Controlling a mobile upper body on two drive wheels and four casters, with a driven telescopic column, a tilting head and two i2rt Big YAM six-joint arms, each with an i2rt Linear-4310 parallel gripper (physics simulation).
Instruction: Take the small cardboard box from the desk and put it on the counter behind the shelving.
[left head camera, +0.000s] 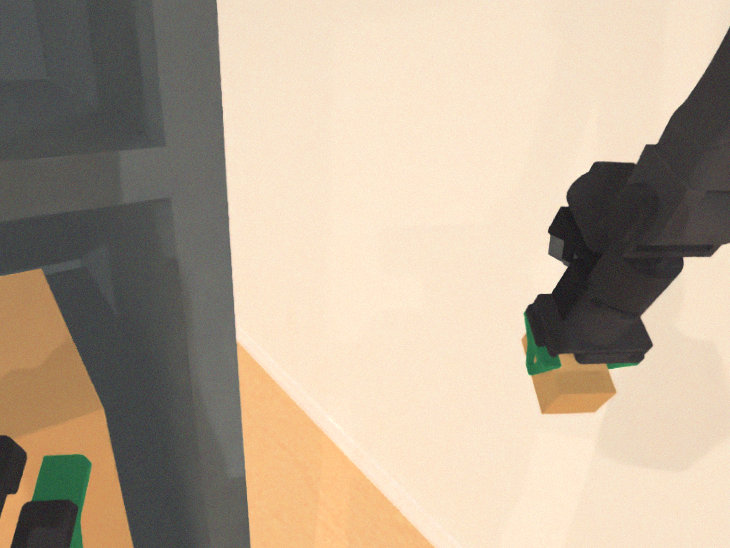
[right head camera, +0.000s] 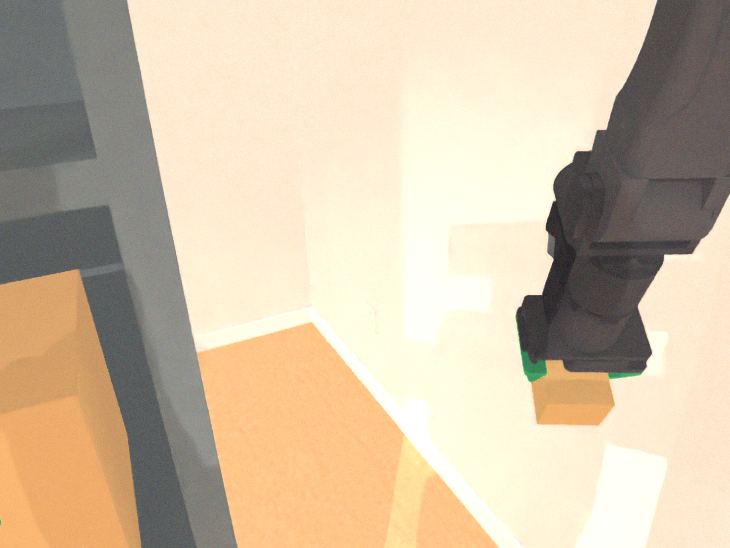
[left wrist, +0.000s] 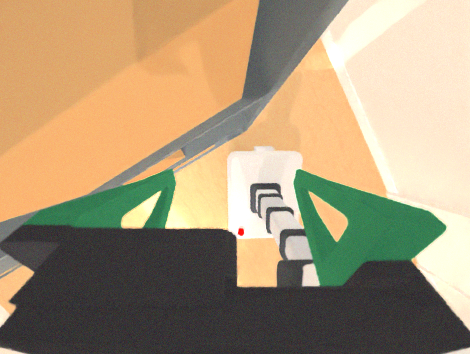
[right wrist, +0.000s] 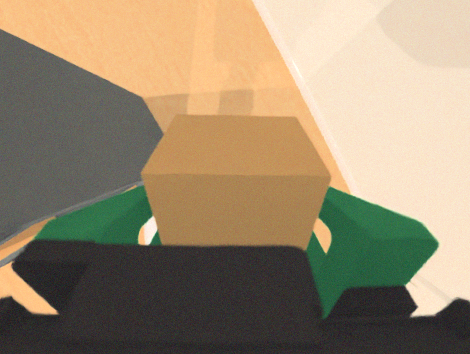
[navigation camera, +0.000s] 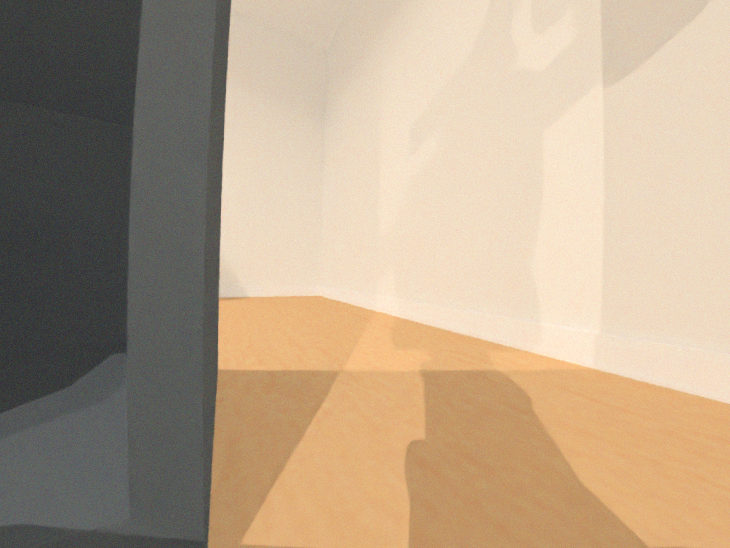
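The small cardboard box is held between the green fingers of my right gripper, in the air in front of the pale wall. My left gripper is open, and no thing shows between its fingers in the left wrist view; part of it also shows at the lower left in the left head view. The grey shelving stands at the left. The counter and the desk do not show in these views.
A large cardboard box stands in the shelving, close to my left gripper. A pale wall runs along the right. Wooden floor lies between shelving and wall. My white base shows below.
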